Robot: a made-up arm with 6 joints. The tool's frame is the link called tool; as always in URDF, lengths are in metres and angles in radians. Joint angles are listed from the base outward.
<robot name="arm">
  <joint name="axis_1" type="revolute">
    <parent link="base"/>
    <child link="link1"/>
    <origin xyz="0 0 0.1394" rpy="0 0 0"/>
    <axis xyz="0 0 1"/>
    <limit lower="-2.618" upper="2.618"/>
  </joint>
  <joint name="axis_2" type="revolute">
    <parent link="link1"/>
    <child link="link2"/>
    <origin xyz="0 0 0" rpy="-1.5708 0 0"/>
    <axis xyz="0 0 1"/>
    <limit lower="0" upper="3.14"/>
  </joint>
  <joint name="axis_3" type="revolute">
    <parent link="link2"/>
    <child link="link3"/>
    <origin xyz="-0.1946 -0.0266 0" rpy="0 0 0"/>
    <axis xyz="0 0 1"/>
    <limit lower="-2.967" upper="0"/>
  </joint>
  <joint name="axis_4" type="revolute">
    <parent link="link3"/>
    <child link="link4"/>
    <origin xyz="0.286 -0.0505 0" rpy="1.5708 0 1.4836"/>
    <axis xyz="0 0 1"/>
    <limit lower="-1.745" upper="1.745"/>
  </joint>
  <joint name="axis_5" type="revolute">
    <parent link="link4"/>
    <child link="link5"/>
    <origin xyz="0 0 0" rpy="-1.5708 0 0"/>
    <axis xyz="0 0 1"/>
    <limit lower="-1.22" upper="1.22"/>
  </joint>
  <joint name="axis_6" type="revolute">
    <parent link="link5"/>
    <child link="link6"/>
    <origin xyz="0.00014 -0.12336 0" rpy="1.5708 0 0"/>
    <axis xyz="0 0 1"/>
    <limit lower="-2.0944" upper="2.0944"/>
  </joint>
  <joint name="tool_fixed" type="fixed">
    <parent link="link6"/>
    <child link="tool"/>
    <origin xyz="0 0 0" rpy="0 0 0"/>
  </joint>
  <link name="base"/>
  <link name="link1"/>
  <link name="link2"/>
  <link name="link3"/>
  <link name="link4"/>
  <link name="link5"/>
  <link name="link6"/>
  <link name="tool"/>
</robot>
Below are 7 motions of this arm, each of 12 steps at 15 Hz.
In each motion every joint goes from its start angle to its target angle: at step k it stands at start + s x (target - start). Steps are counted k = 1, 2, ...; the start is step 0. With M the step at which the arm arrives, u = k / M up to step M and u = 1 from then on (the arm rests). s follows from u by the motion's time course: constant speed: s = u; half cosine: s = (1 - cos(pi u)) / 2; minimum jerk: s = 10 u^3 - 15 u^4 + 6 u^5.
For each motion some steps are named. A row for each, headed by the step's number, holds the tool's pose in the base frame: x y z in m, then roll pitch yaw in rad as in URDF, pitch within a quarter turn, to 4 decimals.
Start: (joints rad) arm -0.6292 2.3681 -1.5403 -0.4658 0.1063 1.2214
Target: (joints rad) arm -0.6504 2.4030 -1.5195 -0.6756 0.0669 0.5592
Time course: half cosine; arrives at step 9
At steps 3, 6, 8, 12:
3: 0.3744 -0.2830 -0.0164 2.7426 0.6334 1.8169
6: 0.3687 -0.2845 -0.0260 3.0948 0.7259 2.3587
8: 0.3662 -0.2849 -0.0302 -3.0216 0.7155 2.6097
12: 0.3658 -0.2849 -0.0308 -2.9995 0.7116 2.6436

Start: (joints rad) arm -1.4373 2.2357 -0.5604 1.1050 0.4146 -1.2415
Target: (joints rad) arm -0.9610 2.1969 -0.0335 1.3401 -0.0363 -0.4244
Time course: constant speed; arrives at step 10
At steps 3, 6, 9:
3: 0.0535 -0.0732 -0.1266 2.9328 -0.3119 1.6796
6: 0.0281 -0.0214 -0.1184 -3.0853 -0.3766 1.4631
9: -0.0114 0.0203 -0.1005 -2.8031 -0.3160 1.2661

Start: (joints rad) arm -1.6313 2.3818 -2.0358 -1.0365 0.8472 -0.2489
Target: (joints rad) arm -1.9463 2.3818 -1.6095 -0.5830 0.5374 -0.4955
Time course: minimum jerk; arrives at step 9
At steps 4, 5, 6, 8, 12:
4: -0.1520 -0.4750 0.0701 -2.3568 -0.0725 2.2438
5: -0.1700 -0.4532 0.0378 -2.4598 -0.0540 2.2218
6: -0.1839 -0.4311 0.0107 -2.5462 -0.0304 2.1913
8: -0.1961 -0.4056 -0.0157 -2.6305 -0.0009 2.1475
12: -0.1967 -0.4041 -0.0172 -2.6352 0.0009 2.1445

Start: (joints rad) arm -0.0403 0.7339 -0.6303 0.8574 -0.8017 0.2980
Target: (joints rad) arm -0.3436 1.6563 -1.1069 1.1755 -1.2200 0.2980
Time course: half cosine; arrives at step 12
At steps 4, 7, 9, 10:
4: 0.2731 -0.1106 0.3501 1.1676 0.2091 0.6091
7: 0.3028 -0.1678 0.3071 1.2917 0.2193 0.3645
9: 0.3119 -0.2031 0.2721 1.3561 0.2473 0.2088
10: 0.3133 -0.2155 0.2581 1.3766 0.2612 0.1520

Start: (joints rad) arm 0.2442 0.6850 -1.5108 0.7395 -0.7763 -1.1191
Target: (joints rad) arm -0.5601 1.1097 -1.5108 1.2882 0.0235 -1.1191
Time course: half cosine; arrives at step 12
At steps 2, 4, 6, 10, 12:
2: 0.0576 -0.0470 0.6353 0.3779 0.3300 -0.2610
4: 0.1066 -0.0470 0.6274 0.2896 0.4877 -0.2965
6: 0.1683 -0.0657 0.6063 0.2086 0.7002 -0.3301
10: 0.2412 -0.1376 0.5506 0.2500 1.0261 -0.2491
12: 0.2473 -0.1517 0.5408 0.2911 1.0661 -0.2049

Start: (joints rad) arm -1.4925 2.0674 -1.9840 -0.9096 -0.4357 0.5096
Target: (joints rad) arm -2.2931 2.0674 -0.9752 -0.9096 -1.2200 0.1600
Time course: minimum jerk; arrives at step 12
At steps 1, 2, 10, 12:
1: 0.0796 -0.5127 0.3549 -1.0153 1.0548 -2.2170
2: 0.0692 -0.5147 0.3442 -1.0461 1.0579 -2.2520
10: -0.1765 -0.3535 0.0758 -1.5075 1.2795 -2.9514
12: -0.1797 -0.3421 0.0694 -1.5012 1.2932 -2.9620

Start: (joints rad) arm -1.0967 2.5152 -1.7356 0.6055 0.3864 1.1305
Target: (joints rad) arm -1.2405 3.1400 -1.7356 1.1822 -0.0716 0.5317
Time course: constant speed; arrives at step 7
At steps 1, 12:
1: 0.2264 -0.4079 -0.0735 2.6196 -0.2425 0.4379
12: 0.0981 -0.3109 -0.2789 2.8543 0.0237 0.1753

